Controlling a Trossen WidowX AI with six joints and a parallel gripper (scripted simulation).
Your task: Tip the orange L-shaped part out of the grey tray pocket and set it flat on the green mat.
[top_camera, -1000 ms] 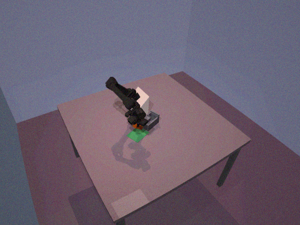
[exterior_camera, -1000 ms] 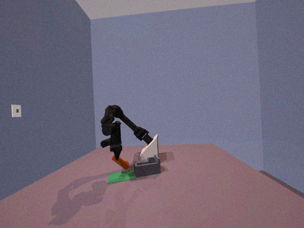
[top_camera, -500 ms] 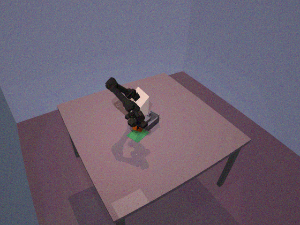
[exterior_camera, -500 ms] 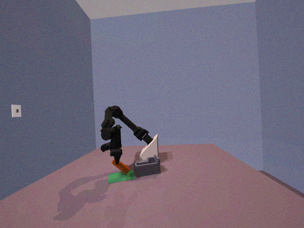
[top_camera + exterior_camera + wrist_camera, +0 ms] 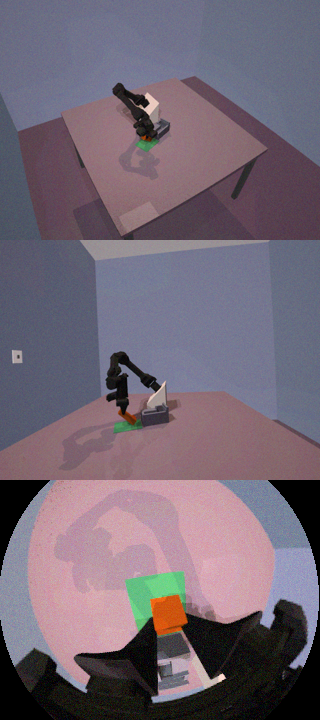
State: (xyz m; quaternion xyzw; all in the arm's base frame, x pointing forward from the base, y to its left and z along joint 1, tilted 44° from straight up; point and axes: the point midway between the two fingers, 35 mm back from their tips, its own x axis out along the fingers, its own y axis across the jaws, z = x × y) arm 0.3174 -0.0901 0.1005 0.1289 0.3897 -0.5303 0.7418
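The orange L-shaped part lies 30 mm below my gripper tip, 30 mm behind it and 20 mm to the left of it. The rest, counted from my gripper tip: green mat 90 mm below, 20 mm to the left, 10 mm behind.
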